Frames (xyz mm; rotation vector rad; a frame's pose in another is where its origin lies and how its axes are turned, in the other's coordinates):
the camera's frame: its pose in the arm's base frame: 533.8 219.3 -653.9 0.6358 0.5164 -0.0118
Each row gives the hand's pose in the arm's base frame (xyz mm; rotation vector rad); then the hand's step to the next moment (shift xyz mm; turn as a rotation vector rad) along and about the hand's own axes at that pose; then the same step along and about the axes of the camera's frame.
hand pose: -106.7 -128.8 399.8 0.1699 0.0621 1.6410
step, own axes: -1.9 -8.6 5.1 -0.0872 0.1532 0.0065
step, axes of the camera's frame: 6.3 2.4 7.7 -0.1506 -0.0917 0.0056
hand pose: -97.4 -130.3 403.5 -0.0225 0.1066 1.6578
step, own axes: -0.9 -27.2 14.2 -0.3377 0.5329 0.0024
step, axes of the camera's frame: 18.8 13.9 19.9 -0.5190 -0.3576 0.0291
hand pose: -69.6 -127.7 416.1 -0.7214 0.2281 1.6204
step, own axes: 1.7 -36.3 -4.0 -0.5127 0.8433 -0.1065
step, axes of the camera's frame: 29.7 13.9 16.1 -0.7510 -0.6489 0.0180
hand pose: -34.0 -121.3 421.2 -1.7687 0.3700 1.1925
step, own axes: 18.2 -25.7 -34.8 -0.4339 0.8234 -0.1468
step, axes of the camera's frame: 37.6 -0.7 28.0 -0.6626 -0.6696 0.0183
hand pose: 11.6 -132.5 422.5 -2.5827 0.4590 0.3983
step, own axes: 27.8 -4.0 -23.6 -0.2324 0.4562 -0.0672
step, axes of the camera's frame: 19.6 -0.8 31.0 -0.3556 -0.3744 -0.0008
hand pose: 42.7 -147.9 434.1 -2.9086 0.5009 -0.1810
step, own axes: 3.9 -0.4 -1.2 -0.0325 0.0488 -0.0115
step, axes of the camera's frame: 2.2 0.6 3.4 -0.0462 -0.0378 -0.0023
